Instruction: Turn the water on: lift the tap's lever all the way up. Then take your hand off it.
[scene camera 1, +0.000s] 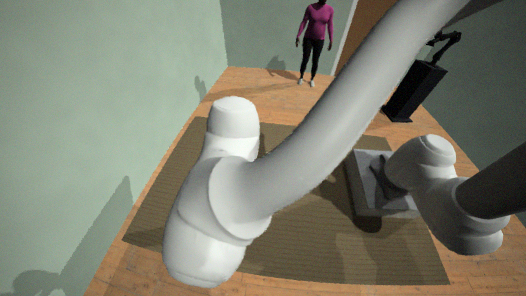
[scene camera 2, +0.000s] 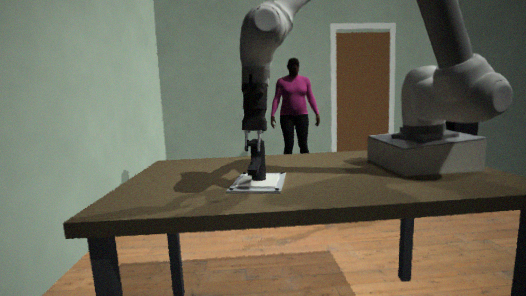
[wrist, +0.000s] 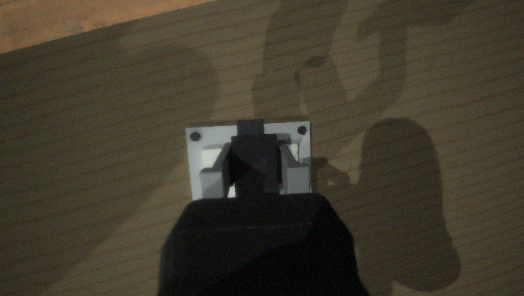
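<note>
My gripper (scene camera 2: 252, 151) is visible, also in the wrist view (wrist: 255, 154). Visible too: a dark tap (scene camera 2: 256, 178), likewise in the wrist view (wrist: 254, 153).
</note>
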